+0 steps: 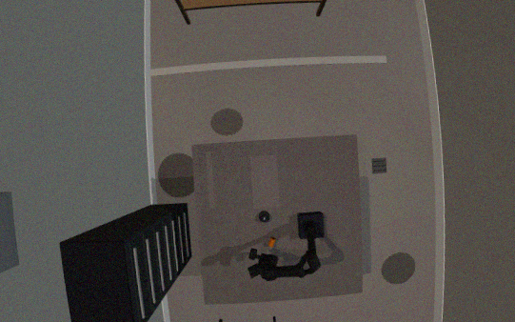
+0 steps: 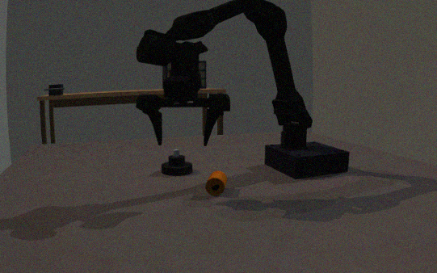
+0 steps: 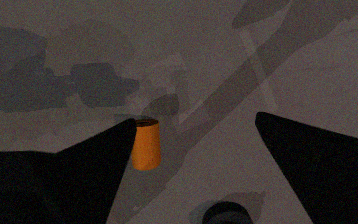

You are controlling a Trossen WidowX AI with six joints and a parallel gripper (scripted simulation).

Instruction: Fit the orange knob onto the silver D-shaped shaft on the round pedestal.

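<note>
Right now my gripper tip is 8 cm past the orange knob, 4 cm to the left of it and 9 cm above it. Round my gripper tip: dark round pedestal (1 cm behind, 22 cm to the right, 8 cm below).
</note>
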